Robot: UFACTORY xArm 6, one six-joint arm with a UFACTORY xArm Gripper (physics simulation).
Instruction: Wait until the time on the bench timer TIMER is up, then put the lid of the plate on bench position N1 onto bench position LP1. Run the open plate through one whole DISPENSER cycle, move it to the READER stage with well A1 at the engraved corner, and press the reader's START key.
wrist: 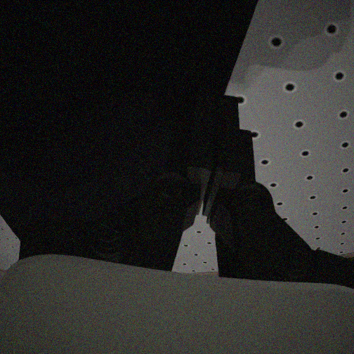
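Note:
My gripper [210, 119] is dark against a dark background in the wrist view. Its two fingertips are together, with a thin slit between them lower down, and no object shows between them. A very large, nearly black shape [110, 90] fills the upper left and middle of the view, beyond the fingertips. It is too dark to tell which device it is or whether the fingertips touch it. The plate, its lid, positions N1 and LP1, the TIMER, the DISPENSER, the READER stage and the START key cannot be made out.
A light grey bench top [320, 115] with rows of dark holes shows on the right, with a soft shadow across its upper part. Parts of it also show between the gripper's linkages and at the far left edge. The grey-green rounded housing [175, 315] fills the bottom.

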